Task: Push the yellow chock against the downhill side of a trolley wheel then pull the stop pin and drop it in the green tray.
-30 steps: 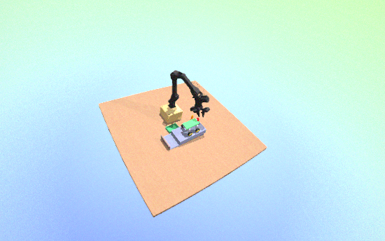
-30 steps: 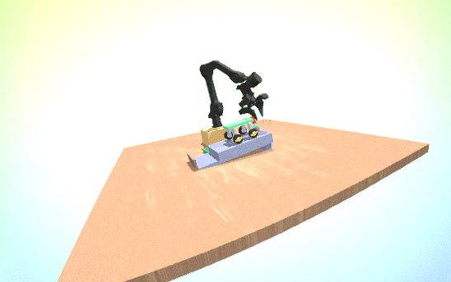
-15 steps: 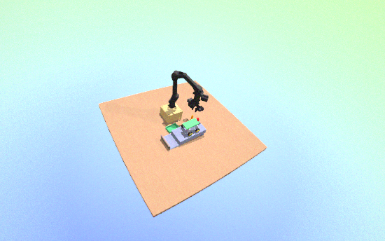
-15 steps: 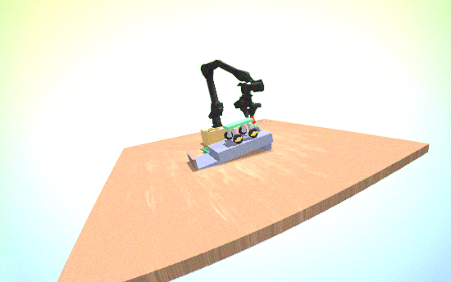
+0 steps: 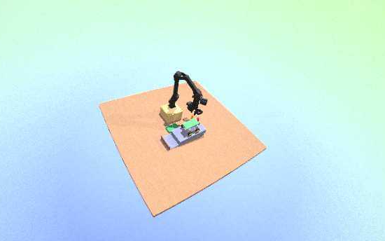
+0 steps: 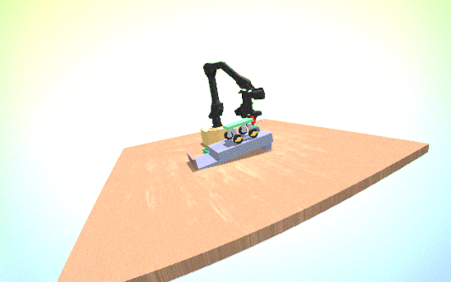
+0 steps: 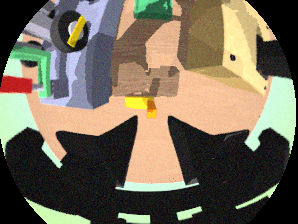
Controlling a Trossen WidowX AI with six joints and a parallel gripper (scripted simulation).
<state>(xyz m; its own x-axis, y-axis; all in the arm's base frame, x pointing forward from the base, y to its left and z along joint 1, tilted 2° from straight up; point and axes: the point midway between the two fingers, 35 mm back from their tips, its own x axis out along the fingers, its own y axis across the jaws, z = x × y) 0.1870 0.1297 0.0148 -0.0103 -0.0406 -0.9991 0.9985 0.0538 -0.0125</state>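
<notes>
Now: the yellow chock 2 cm ahead of my gripper tip and 6 cm below it. Also, from my gripper tip: grey ramp 15 cm ahead, 15 cm to the right, 4 cm below; then red-headed stop pin 13 cm ahead, 5 cm to the right, 5 cm above; then trolley 15 cm ahead, 15 cm to the right, 3 cm above.
</notes>
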